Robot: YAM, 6 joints.
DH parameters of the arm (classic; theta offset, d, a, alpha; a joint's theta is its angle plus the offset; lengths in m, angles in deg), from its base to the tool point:
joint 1: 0 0.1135 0.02 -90
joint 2: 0 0 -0.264 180
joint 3: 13.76 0 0.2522 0
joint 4: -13.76 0 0.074 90
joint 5: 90 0 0 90
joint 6: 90 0.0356 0 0
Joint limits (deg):
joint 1: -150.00..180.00
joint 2: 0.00..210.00
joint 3: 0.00..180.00
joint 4: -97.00..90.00
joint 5: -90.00..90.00
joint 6: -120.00..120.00
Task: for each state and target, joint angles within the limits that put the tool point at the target. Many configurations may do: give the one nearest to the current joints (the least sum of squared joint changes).
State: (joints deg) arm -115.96 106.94 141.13 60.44 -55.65 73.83
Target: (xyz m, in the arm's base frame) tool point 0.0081 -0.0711 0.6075
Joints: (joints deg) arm -111.17 68.39 97.97 90.00 -68.97 73.83
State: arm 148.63 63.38 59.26 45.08 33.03 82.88
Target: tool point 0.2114 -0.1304 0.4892
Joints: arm 143.66 8.81 74.09 56.68 34.60 82.88
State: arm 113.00 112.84 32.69 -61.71 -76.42 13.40
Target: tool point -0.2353 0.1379 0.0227
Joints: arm 142.34 131.24 56.44 -48.80 -76.32 13.40
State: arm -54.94 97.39 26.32 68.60 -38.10 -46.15
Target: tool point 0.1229 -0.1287 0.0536
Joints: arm -53.55 104.57 3.24 62.73 -38.98 -46.15
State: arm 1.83 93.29 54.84 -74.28 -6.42 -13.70
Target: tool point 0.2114 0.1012 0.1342
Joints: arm 24.12 102.15 54.48 -69.94 -9.64 -13.70
